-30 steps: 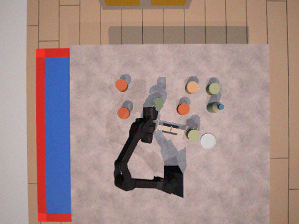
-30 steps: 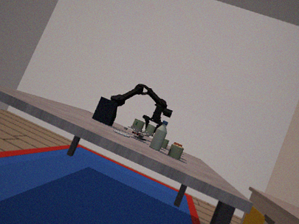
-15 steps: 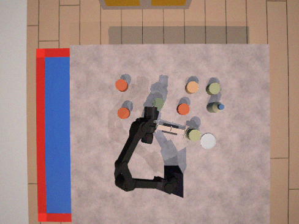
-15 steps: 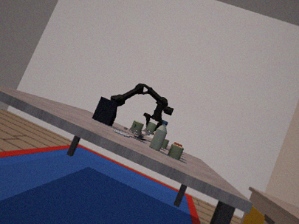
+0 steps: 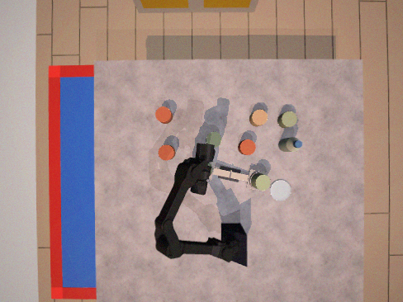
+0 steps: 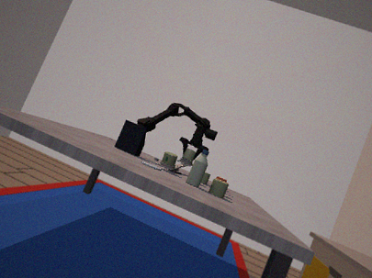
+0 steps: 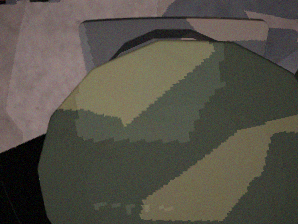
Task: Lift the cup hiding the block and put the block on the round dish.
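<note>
Now: the pale block 2 cm below my gripper tip. From my gripper tip the other things lie so: red object 11 cm behind, 10 cm below, 9 cm to the left; then balance 13 cm to the right, 7 cm below, 2 cm behind; then white round dish 38 cm to the right, 11 cm below, 8 cm behind.
</note>
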